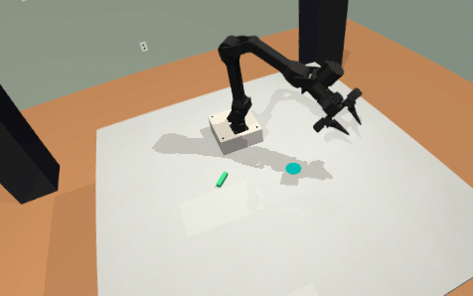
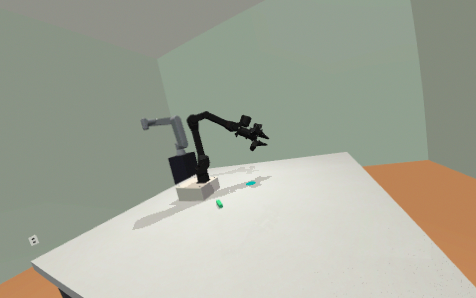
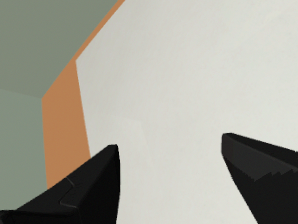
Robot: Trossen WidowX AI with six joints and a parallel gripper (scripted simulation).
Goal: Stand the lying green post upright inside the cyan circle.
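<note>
The green post lies 43 cm to the right of my gripper tip, 21 cm below it and 19 cm behind it. The rest, counted from my gripper tip: cyan circle: 21 cm below, 16 cm to the right, 12 cm behind.
</note>
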